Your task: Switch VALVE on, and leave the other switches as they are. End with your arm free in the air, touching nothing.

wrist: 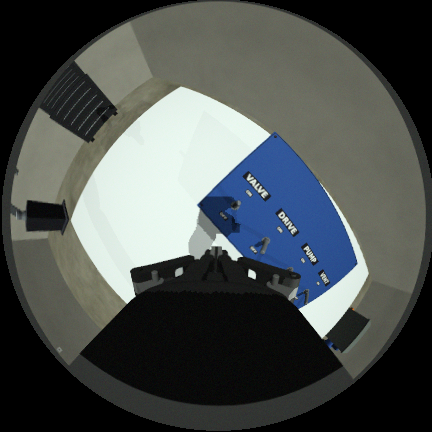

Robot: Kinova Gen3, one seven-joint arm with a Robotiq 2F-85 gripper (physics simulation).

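Frame: origin at the arm's base, x ahead, y left, z up, level; millimetres.
Where they show: gripper, between the fingertips: point(215, 252).
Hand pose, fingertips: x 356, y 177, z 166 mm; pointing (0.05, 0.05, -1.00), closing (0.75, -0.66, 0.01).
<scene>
Each offset is from my fingertips to the top centre of the thing. "spot": to the spot under its first point. Level surfaces: height alone.
The VALVE switch @(spot: 81 mm ahead, 31 mm left, 94 mm down) point(236, 204) is a grey lever on the blue panel point(320, 215), between its ON mark @(spot: 130 mm ahead, 31 mm left, 125 mm down) point(249, 193) and its OFF mark @(spot: 49 mm ahead, 31 mm left, 153 mm down) point(223, 215). It is seen almost end-on, so its tilt is hard to tell. The VALVE label @(154 mm ahead, 35 mm left, 114 mm down) point(256, 186) lies beyond the ON mark. The DRIVE lever @(75 mm ahead, 88 mm right, 100 mm down) point(265, 245) leans toward its OFF side. The PUMP lever @(79 mm ahead, 208 mm right, 100 mm down) point(290, 270) is partly hidden by my gripper, and the VENT lever @(83 mm ahead, 328 mm right, 100 mm down) point(306, 296) is at the panel's lower edge. My gripper point(215, 252) is shut and empty, apart from the VALVE lever and below it in the view.
The panel lies on a white table top @(225 mm down) point(140, 170). A dark shadow falls on the panel around the VALVE lever. A black slatted object point(80, 102) and a black box-like object point(45, 216) stand at the left. A dark box point(348, 330) stands at the lower right.
</scene>
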